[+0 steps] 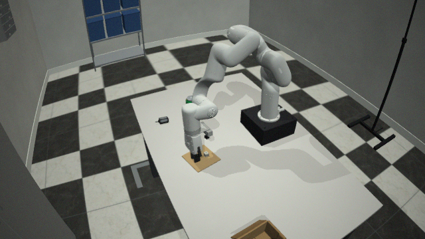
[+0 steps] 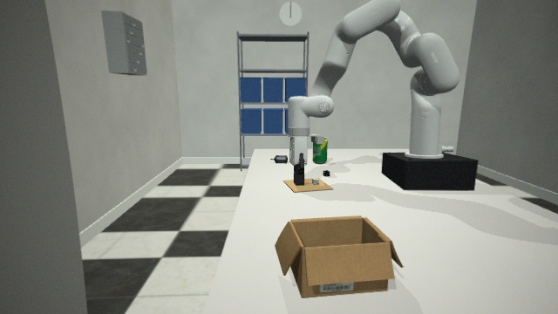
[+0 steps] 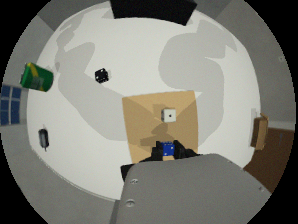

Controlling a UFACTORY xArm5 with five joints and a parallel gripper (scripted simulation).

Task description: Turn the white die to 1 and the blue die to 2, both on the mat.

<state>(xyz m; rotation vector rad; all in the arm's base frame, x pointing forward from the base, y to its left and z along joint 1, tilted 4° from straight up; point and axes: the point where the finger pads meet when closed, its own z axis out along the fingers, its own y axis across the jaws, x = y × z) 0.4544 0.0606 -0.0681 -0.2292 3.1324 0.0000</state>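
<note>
My hand is 1 cm above the blue die. From my hand the other things lie so: tan mat (3 cm behind, 2 cm below); black die (14 cm to the right, 12 cm behind, 2 cm below); white die (6 cm behind, 1 cm to the right, 1 cm below).
</note>
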